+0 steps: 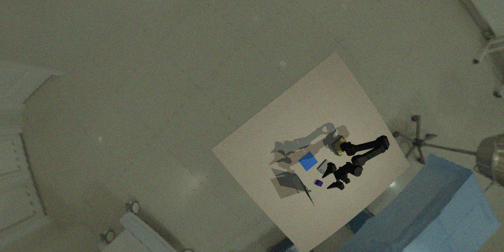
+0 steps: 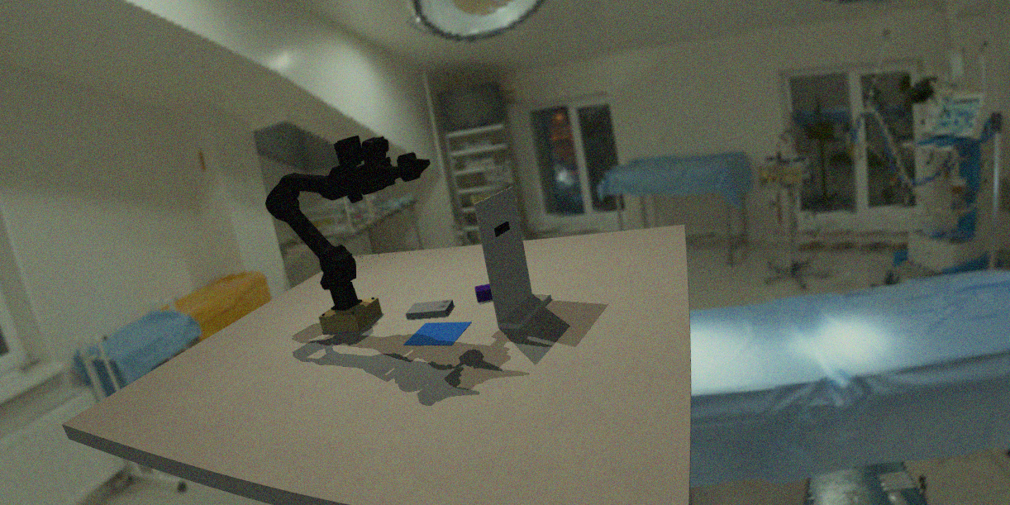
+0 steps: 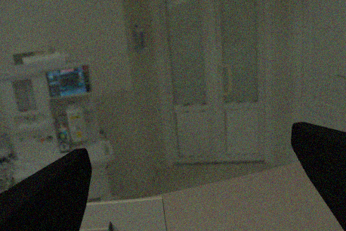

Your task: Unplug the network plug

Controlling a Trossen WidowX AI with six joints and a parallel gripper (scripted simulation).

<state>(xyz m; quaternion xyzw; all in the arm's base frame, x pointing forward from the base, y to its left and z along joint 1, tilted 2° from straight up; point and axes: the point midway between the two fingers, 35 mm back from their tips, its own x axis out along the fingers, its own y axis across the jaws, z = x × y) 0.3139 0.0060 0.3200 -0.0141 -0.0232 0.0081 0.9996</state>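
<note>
The network plug is 9 cm ahead of my gripper tip, 11 cm to the left of it and 18 cm below it. From my gripper tip the other things lie so: grey upright panel 11 cm ahead, 11 cm to the left, 25 cm below; then blue marked square 2 cm behind, 3 cm to the right, 37 cm below; then flat grey block 13 cm behind, 8 cm to the left, 37 cm below.
</note>
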